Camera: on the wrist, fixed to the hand. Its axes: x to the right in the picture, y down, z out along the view.
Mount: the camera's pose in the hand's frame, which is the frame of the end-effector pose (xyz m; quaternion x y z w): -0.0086 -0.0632 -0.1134 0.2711 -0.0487 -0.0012 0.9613
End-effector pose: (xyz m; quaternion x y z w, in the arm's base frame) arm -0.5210 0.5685 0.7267 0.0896 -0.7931 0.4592 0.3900
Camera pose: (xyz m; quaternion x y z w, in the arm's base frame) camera -0.4227 0.6216 0.7934 0.2152 -0.6568 0.6516 0.3125
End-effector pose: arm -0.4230 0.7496 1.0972 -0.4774 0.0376 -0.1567 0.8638
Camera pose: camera -0.4703 0.6288 1.0879 -0.2324 -0.0490 -0.1386 0.9614
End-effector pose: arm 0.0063 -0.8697 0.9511 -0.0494 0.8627 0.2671 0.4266
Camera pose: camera -0.0490 -0.9818 0.9871 0.0801 0.8809 0.0248 0.4658
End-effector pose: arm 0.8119 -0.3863 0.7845 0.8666 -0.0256 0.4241 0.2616
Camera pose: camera 0.7414 -0.2795 0.8079 0.9247 0.0787 0.3721 0.0158
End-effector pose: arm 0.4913 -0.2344 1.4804 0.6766 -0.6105 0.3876 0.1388
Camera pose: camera 0.5104 -0.1396 1.5674 -0.7077 0.4878 -0.5050 0.0793
